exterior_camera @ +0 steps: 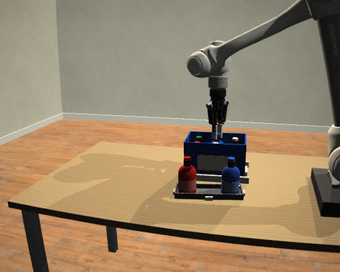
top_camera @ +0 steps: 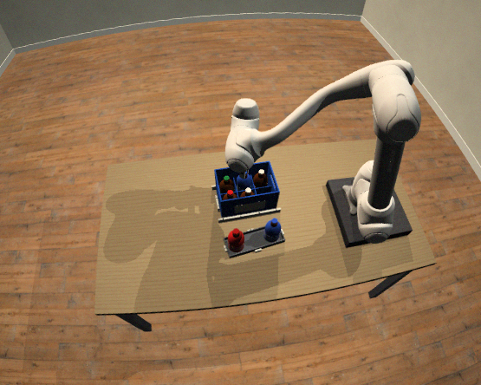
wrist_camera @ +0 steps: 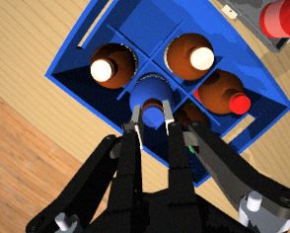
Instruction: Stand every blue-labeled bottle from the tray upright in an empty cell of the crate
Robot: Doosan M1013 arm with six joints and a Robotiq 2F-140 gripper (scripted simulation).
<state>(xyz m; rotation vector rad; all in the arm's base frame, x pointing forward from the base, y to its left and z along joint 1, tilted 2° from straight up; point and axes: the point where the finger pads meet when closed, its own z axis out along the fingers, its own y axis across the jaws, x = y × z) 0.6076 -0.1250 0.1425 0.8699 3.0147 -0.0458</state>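
Now: the blue crate 1 cm behind my hand, 4 cm to the left of it and 11 cm below it. The rest, counted from my hand: dark tray (3 cm behind, 28 cm to the left, 18 cm below); then red-labeled bottle (6 cm ahead, 29 cm to the left, 11 cm below).
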